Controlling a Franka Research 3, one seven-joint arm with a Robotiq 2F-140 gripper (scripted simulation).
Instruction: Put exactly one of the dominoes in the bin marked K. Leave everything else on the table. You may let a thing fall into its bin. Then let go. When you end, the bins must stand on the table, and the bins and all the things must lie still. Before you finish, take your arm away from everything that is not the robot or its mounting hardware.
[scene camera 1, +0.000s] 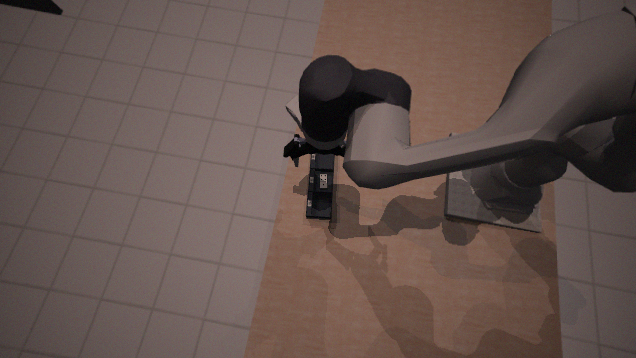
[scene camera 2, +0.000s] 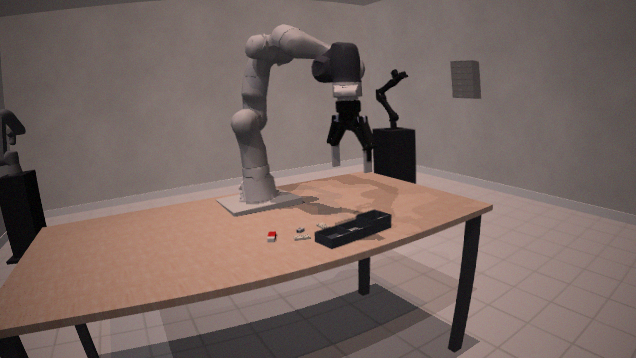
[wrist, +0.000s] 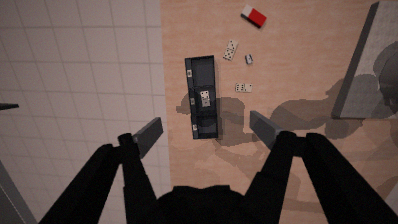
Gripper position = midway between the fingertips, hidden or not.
In view: the gripper (scene camera 2: 351,169).
The gripper shows as well in scene camera 1 (scene camera 1: 323,164) and in the wrist view (wrist: 204,121).
